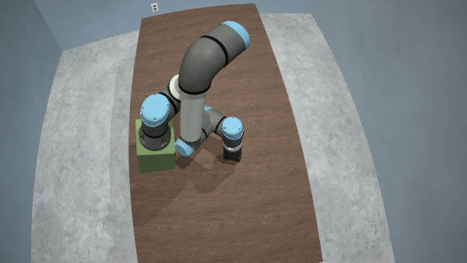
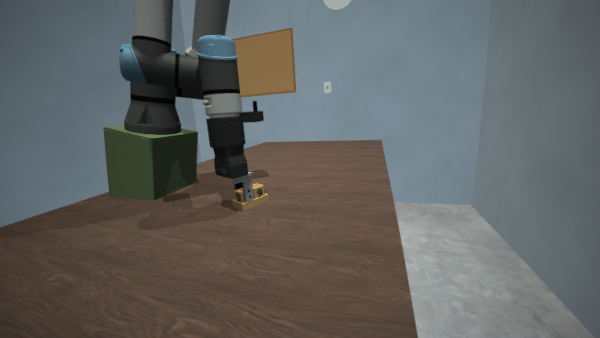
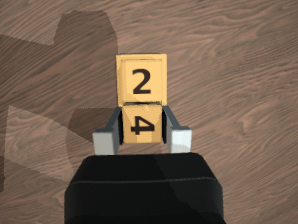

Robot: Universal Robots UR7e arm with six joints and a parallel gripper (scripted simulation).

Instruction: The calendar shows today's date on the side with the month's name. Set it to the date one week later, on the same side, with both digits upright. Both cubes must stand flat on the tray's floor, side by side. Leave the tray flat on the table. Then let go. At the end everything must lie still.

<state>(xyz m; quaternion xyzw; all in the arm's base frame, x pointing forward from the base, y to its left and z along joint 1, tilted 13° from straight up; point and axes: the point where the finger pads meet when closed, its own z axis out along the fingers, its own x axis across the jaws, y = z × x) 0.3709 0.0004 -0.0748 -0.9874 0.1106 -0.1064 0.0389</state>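
The wooden cube lies 1 cm below my hand. Also, from my hand: wooden calendar tray (3 cm below, 2 cm to the left).
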